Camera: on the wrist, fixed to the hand. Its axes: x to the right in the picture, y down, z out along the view.
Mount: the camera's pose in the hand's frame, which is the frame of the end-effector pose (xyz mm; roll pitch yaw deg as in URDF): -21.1 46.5 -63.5 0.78 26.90 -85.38
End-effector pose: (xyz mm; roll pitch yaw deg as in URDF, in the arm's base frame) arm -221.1 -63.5 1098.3 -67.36 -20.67 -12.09
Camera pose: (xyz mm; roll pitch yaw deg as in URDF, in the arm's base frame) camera -225.7 -104.1 1027.8 22.09 -39.05 -114.05
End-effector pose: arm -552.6 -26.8 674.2 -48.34 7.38 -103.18
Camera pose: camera -561.7 7.0 600.6 -10.78 -20.56 174.05
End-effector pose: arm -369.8 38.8 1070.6 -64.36 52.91 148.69
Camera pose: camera -292.3 35.1 1045.6 -61.07 -17.93 92.28
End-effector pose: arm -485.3 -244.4 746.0 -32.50 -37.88 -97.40
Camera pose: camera -484.3 -276.4 671.1 36.38 -6.89 172.47
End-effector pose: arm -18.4 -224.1 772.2 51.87 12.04 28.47
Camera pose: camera -74.5 -165.1 774.0 -37.64 76.42 -96.28
